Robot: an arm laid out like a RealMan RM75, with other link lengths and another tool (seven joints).
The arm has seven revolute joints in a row. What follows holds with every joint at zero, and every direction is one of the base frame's. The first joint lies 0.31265 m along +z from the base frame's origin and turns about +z. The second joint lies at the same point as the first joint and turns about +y. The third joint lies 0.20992 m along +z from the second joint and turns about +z. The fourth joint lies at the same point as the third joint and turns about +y. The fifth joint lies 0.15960 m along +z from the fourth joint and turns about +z. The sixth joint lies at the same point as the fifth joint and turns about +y. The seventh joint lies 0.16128 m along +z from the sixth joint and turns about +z. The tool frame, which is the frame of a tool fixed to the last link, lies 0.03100 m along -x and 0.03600 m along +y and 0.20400 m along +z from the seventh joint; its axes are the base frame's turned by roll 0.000, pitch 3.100 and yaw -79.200 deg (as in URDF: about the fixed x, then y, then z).
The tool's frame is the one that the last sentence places.
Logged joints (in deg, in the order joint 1, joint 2, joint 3, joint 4, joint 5, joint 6, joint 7), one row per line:
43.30 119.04 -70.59 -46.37 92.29 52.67 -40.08
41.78 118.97 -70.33 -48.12 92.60 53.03 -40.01
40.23 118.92 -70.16 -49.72 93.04 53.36 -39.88
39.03 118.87 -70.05 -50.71 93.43 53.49 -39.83
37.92 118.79 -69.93 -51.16 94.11 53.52 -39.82
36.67 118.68 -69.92 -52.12 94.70 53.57 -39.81
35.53 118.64 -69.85 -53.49 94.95 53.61 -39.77
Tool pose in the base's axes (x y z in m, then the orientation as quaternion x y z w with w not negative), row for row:
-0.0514 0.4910 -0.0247 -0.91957 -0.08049 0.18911 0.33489
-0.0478 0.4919 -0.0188 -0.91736 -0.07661 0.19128 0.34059
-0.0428 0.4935 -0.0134 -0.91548 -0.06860 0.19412 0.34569
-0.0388 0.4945 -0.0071 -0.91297 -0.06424 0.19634 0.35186
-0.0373 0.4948 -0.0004 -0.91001 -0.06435 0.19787 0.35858
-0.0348 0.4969 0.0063 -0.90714 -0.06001 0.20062 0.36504
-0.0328 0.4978 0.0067 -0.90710 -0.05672 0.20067 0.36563
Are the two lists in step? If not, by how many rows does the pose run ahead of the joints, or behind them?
The pose runs 2 rows ahead of the joints: the pose in row i belongs to the joints in row i + 2.
